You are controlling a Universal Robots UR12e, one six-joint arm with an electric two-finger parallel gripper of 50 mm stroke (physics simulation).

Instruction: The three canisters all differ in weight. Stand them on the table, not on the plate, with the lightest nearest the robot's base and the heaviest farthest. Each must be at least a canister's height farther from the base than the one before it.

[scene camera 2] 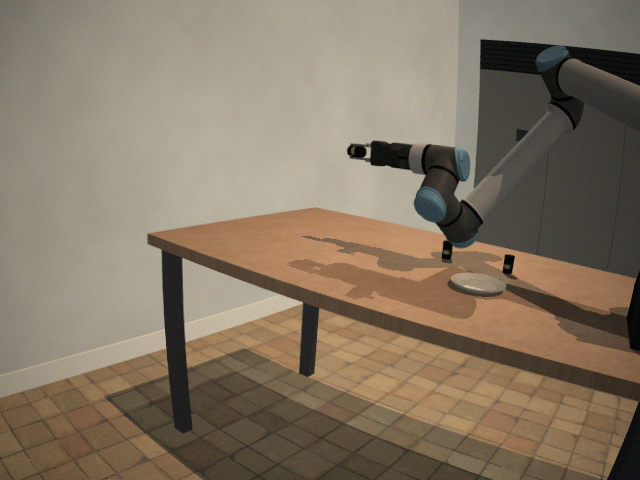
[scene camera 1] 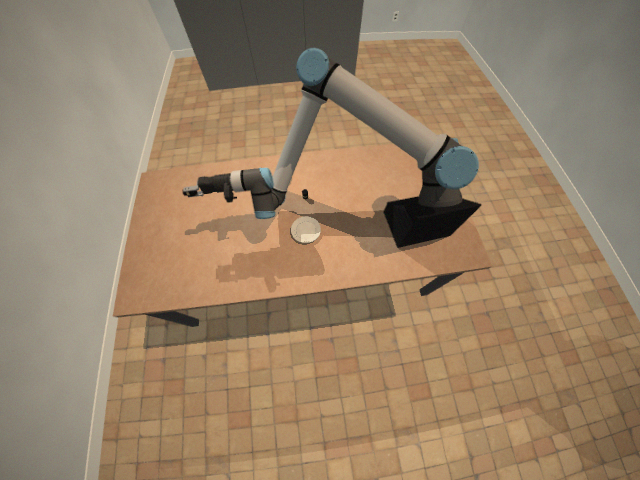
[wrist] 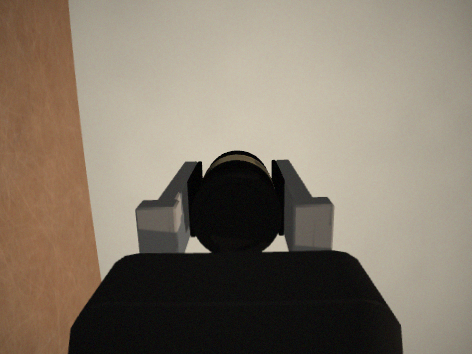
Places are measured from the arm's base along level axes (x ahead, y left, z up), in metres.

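Pixels of known places: gripper, fingertip midpoint: (scene camera 2: 351,150) (scene camera 1: 186,192) (wrist: 237,184); arm's base at its link origin: (scene camera 1: 439,201).
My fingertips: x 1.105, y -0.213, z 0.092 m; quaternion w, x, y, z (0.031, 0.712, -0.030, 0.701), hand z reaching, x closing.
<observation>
Ahead of a thing's pixels: the offset from my fingertips to its top centre. Level surfaces: height alone.
My gripper (scene camera 1: 190,191) (scene camera 2: 357,151) (wrist: 237,184) points sideways, high above the far end of the table from the base. It is shut on a black canister {dz +0.017, dx -0.017, dy +0.001 m} (scene camera 2: 356,151) (wrist: 236,210) with a gold band, which lies between both finger pads. A second black canister {dz -0.233, dx -0.310, dy -0.077 m} (scene camera 2: 447,250) stands upright on the table {dz -0.283 m} (scene camera 1: 155,279) (scene camera 2: 232,242), behind the plate; in scene camera 1 it does not show. A third black canister {dz -0.233, dx -0.517, dy -0.062 m} (scene camera 1: 305,194) (scene camera 2: 508,264) stands upright on the table, nearer the base. The plate {dz -0.267, dx -0.483, dy +0.141 m} (scene camera 1: 305,230) (scene camera 2: 478,284) holds no canister.
The arm's black base block (scene camera 1: 431,222) stands at the right end of the table in scene camera 1. The arm's wrist joints hang low over the table near the second canister. A wall rises beyond the table's far end, and a grey cabinet (scene camera 1: 273,41) stands behind the table.
</observation>
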